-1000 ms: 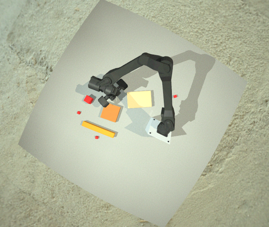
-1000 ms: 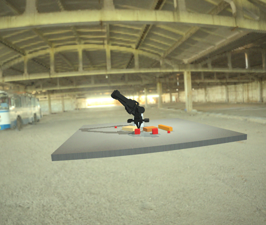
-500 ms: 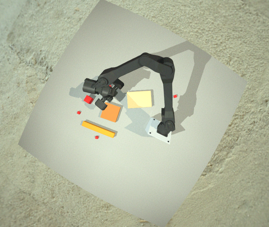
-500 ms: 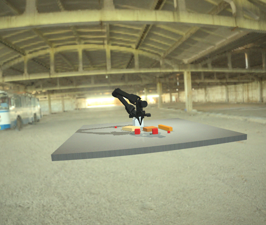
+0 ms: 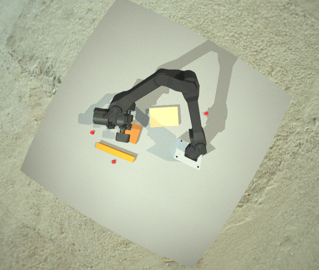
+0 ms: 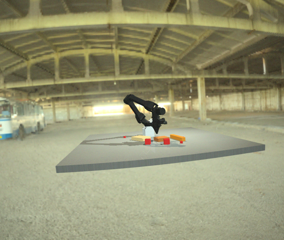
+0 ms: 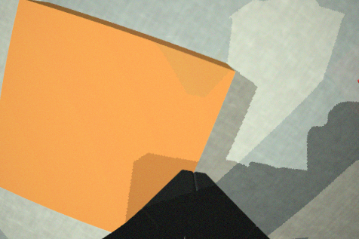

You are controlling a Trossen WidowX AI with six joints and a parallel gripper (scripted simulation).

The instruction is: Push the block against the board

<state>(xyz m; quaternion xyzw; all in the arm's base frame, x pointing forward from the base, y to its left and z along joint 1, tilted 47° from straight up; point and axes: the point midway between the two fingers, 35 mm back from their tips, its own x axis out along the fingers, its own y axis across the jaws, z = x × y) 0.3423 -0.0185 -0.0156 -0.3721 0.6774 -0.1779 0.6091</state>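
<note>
Now: the orange square block 5 cm below my gripper tip, 4 cm to the left of it and 2 cm behind it. Also, from my gripper tip: pale yellow block 15 cm behind, 11 cm to the right, 5 cm below; then long orange board 18 cm to the left, 5 cm below, 1 cm ahead.
</note>
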